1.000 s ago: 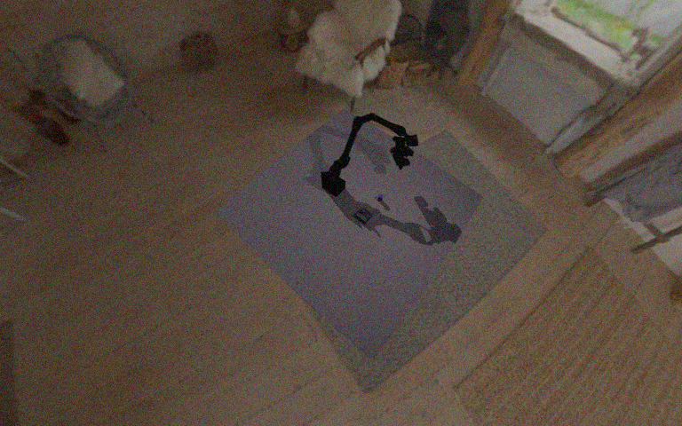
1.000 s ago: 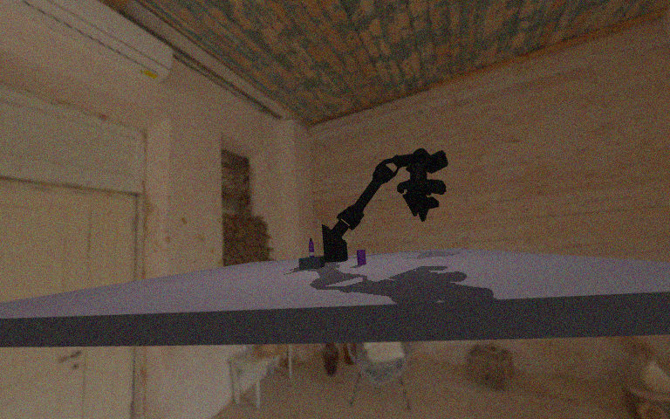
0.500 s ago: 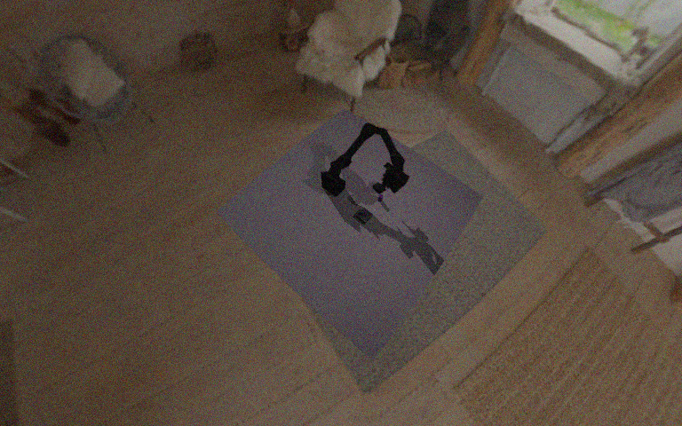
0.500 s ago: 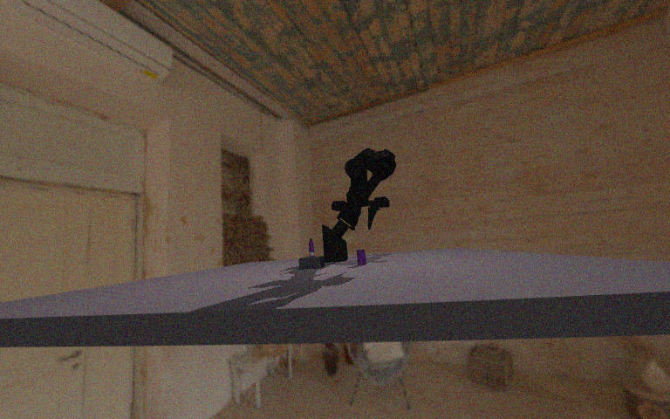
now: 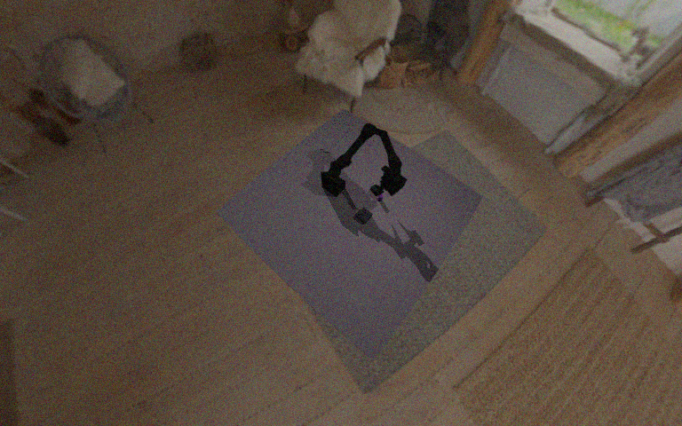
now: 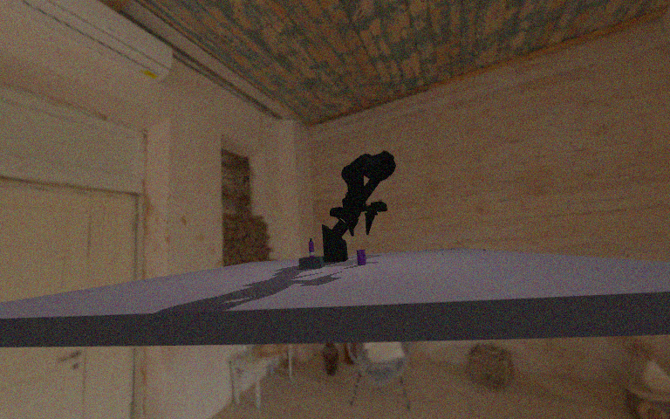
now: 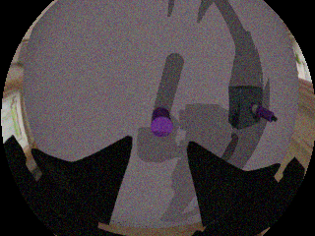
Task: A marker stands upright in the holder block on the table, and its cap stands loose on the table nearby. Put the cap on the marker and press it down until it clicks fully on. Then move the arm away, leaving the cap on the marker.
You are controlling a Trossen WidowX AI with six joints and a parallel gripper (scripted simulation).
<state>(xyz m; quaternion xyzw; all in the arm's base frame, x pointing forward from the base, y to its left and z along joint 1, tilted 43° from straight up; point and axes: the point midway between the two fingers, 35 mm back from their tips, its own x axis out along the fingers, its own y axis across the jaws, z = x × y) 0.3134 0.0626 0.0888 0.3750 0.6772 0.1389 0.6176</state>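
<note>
My gripper tip is now 10 mm past the purple cap and 70 mm above it. Also, from my gripper tip: dark holder block: 20 mm behind, 170 mm to the right, 80 mm below.
</note>
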